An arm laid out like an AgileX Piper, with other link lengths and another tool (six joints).
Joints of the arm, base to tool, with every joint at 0 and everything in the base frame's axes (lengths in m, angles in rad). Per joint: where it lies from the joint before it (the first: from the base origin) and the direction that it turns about. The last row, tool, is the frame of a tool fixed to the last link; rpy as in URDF.
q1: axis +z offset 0 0 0.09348
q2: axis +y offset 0 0 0
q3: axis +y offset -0.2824 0 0.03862
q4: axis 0.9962 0 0.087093 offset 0.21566 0 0.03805
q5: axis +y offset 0 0 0
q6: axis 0.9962 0 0.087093 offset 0.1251 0 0.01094
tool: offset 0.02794 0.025 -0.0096 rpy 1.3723 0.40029 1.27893
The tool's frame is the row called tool.
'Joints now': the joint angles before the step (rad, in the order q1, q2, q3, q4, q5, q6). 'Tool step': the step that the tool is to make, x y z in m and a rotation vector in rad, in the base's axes. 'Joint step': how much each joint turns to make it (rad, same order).
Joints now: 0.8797 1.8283 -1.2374 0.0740 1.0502 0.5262
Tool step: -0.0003 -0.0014 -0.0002 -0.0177 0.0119 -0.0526
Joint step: -0.0002 -0.0001 0.0001 -0.0037 0.0177 0.0554
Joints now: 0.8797 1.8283 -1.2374 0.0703 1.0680 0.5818
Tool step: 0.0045 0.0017 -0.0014 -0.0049 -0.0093 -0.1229
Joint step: 0.0001 -0.0001 0.0055 -0.0119 -0.0147 0.1282
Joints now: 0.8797 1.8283 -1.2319 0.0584 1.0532 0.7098
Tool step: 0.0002 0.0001 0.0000 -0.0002 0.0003 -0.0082
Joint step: -0.0001 -0.0001 0.0001 0.0000 -0.0001 0.0081
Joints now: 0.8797 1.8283 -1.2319 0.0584 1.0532 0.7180
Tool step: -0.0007 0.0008 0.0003 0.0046 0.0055 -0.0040
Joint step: 0.0000 0.0000 -0.0003 0.0082 0.0002 0.0000
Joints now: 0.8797 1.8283 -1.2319 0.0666 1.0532 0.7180
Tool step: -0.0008 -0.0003 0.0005 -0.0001 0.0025 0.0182
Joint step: -0.0001 -0.0001 -0.0020 0.0021 0.0050 -0.0190
